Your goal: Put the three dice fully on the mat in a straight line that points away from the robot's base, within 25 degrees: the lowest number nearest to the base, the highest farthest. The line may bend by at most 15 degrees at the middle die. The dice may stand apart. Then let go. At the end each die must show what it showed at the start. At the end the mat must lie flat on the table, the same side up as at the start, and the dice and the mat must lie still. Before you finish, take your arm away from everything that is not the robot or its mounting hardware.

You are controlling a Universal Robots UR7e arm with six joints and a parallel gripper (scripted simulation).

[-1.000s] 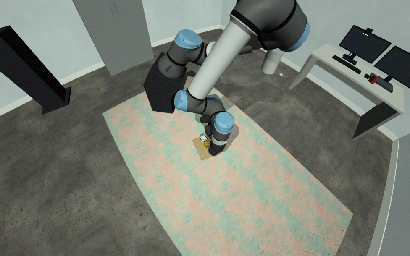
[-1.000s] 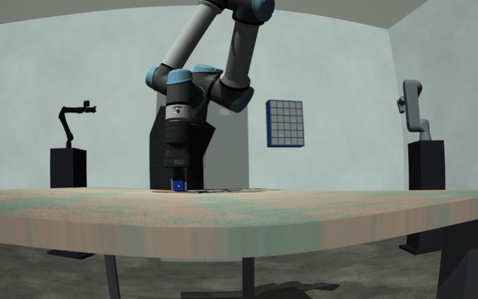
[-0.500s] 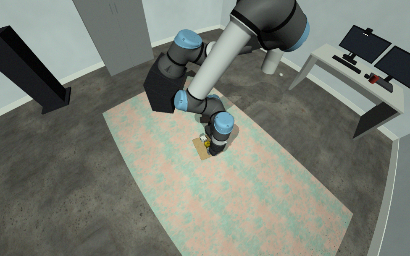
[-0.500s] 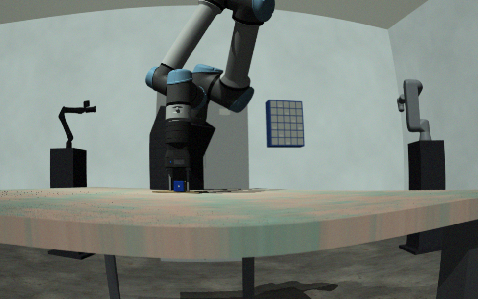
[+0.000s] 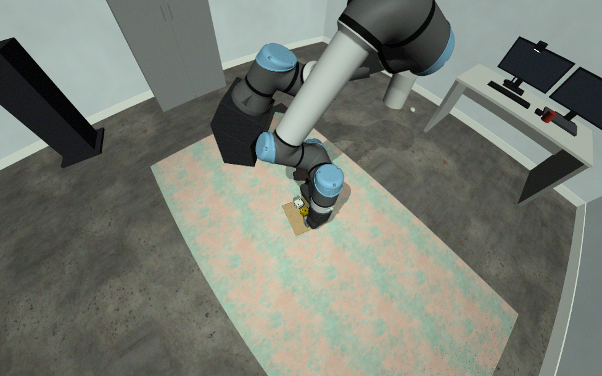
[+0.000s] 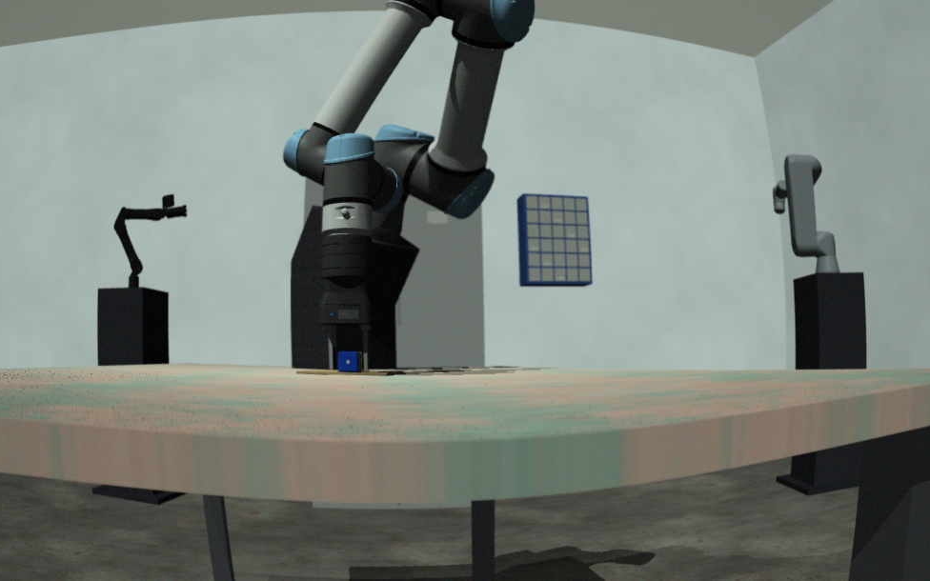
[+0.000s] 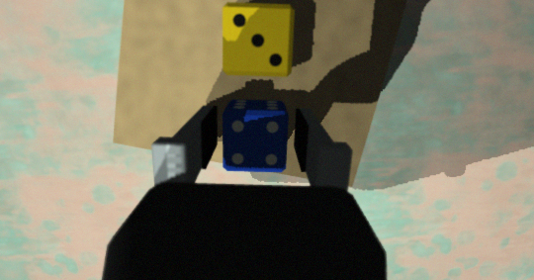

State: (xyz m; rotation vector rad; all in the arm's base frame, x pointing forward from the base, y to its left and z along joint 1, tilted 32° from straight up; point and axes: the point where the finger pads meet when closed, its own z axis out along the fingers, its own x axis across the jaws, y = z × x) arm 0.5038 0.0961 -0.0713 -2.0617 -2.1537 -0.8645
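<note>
Right now my hand is 10 mm above the blue die. The rest, counted from my hand: yellow die 40 mm behind, 10 mm to the right, 10 mm below; then white die 90 mm behind, 10 mm to the right, 10 mm below; then tan mat 40 mm behind, 10 mm to the right, 20 mm below.
</note>
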